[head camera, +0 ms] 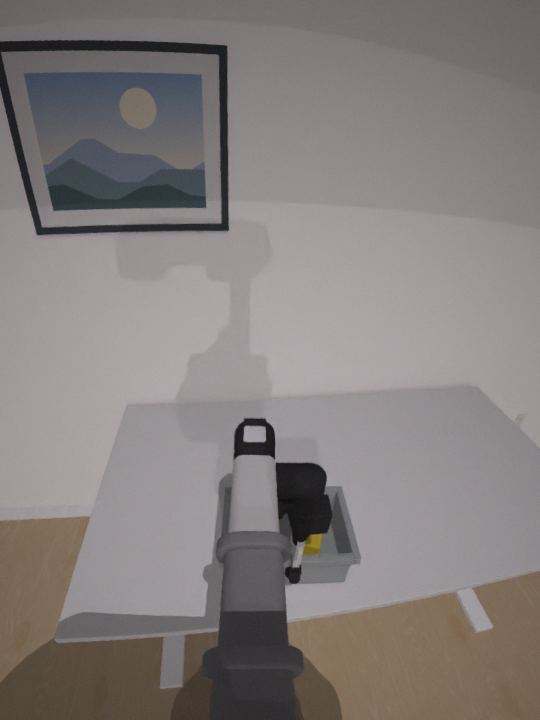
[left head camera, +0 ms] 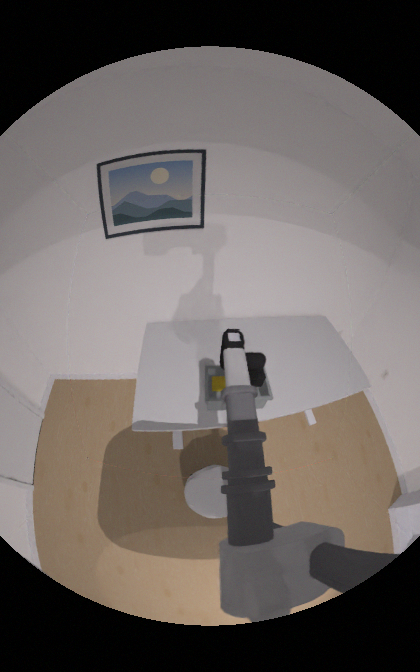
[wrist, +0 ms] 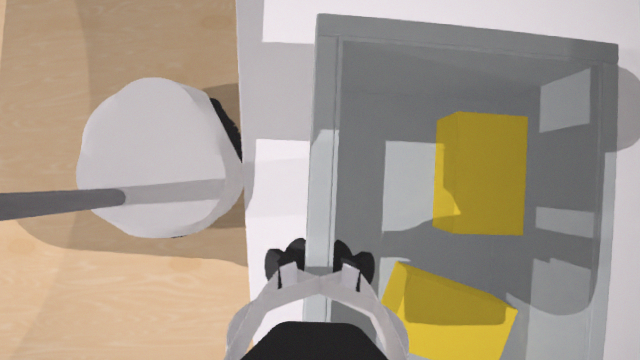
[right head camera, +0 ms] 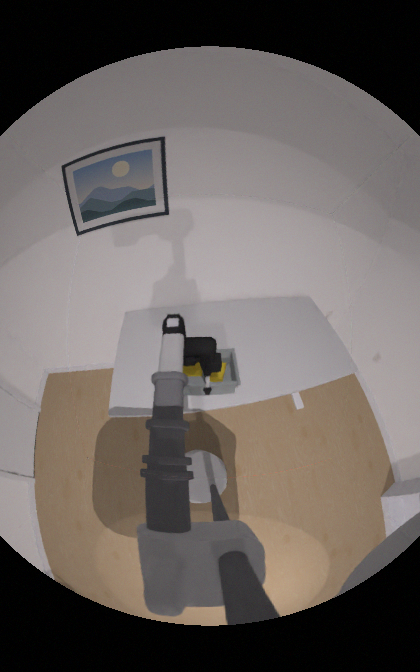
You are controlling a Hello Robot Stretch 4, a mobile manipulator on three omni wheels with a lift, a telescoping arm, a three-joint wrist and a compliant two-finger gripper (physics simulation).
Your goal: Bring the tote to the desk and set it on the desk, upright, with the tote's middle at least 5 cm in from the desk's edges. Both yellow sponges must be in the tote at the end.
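Places are measured from the robot's base along level axes (x ahead, y right, z down), in metres.
Where they show: gripper, between the fingertips: [head camera: 292,570] [wrist: 316,259].
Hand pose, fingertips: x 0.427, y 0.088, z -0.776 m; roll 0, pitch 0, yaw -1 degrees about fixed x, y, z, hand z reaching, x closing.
Each offset is from my fingertips to the top centre of the thing. Level surfaces: height alone.
The grey tote {dx +0.090, dy -0.007, dz -0.051 m} [head camera: 325,572] [left head camera: 215,401] [right head camera: 227,388] [wrist: 465,32] is upright and looks about level over the desk {dz +0.083 m} [head camera: 139,558] [left head camera: 165,375] [right head camera: 280,340], near its front edge. Whether its bottom touches the desk is hard to tell. My gripper [head camera: 294,572] [right head camera: 207,390] [wrist: 316,259] is shut on the tote's near long rim, one finger inside and one outside. One yellow sponge {dx +0.139, dy -0.070, dz +0.030 m} [left head camera: 218,384] [right head camera: 192,370] [wrist: 490,172] lies inside the tote; the other yellow sponge {dx +0.114, dy +0.059, dz +0.026 m} [head camera: 313,544] [right head camera: 218,372] [wrist: 450,330] sits turned at an angle inside, nearer the gripper. My arm hides part of the tote.
A white round base [left head camera: 207,492] [right head camera: 200,485] [wrist: 155,130] with a dark pole stands on the floor by the desk's front edge. The wall with a framed picture [head camera: 223,139] [left head camera: 204,190] [right head camera: 166,175] is behind the desk.
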